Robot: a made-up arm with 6 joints.
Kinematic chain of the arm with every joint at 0, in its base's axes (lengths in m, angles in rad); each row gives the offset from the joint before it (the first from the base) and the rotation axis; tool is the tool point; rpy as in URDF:
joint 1: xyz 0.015 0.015 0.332 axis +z
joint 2: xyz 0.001 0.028 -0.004 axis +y
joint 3: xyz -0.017 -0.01 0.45 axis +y
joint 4: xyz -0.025 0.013 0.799 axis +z
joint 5: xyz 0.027 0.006 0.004 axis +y
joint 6: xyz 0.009 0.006 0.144 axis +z
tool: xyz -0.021 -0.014 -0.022 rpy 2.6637 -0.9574 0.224
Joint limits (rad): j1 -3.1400..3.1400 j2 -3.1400..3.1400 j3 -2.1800..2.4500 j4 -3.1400..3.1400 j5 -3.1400..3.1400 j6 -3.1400..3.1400
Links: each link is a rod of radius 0.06 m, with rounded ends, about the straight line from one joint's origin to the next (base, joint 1, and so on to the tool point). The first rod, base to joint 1, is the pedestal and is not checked.
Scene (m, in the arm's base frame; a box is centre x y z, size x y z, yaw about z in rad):
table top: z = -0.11
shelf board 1: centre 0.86 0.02 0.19 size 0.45 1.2 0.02 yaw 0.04
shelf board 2: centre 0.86 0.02 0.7 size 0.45 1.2 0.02 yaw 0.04
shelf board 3: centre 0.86 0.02 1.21 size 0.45 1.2 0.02 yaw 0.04
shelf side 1: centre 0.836 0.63 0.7 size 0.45 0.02 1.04 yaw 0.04
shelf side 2: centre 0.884 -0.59 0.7 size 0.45 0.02 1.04 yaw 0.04
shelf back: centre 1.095 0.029 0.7 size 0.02 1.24 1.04 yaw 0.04
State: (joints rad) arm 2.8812 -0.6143 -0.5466 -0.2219 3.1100 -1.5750
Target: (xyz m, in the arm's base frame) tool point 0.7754 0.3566 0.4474
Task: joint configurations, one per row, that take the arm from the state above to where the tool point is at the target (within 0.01 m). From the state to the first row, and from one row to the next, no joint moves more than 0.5 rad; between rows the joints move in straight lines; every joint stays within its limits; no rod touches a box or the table.
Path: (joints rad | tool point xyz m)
1: 2.7810 -0.1808 -1.0408 -0.2015 3.1250 -1.5892 | 0.6795 -0.2963 1.0144
2: 2.6808 0.2527 -1.5351 -0.1811 3.1400 -1.6033 | 0.4839 -0.2828 0.9732
3: 2.4290 0.1895 -1.0654 -0.2131 3.1053 -1.5920 | 0.3138 -0.3171 1.2226
4: 2.1771 0.1262 -0.5956 -0.2451 3.0705 -1.5807 | 0.1123 -0.2189 1.3946
5: 1.9253 0.0630 -0.1259 -0.2771 3.0358 -1.5694 | -0.0311 -0.0057 1.4608
6: 1.6735 -0.0002 0.3438 -0.3092 3.0011 -1.5581 | -0.0570 0.2529 1.4103
7: 1.4217 -0.0635 0.8135 -0.3412 2.9664 -1.5468 | 0.0383 0.4649 1.2515
8: 1.1699 -0.1267 1.2833 -0.3732 2.9316 -1.5355 | 0.2008 0.5561 1.0104
9: 0.9181 -0.1900 1.7530 -0.4052 2.8969 -1.5242 | 0.3420 0.5023 0.7270
10: 0.6663 -0.2532 2.2227 -0.4372 2.8622 -1.5129 | 0.3776 0.3407 0.4474
11: 0.5284 0.1227 1.8181 -0.4485 2.8280 -1.5041 | 0.5724 0.3742 0.4785
12: 0.3905 0.4986 1.4134 -0.4598 2.7938 -1.4953 | 0.7754 0.3566 0.4474

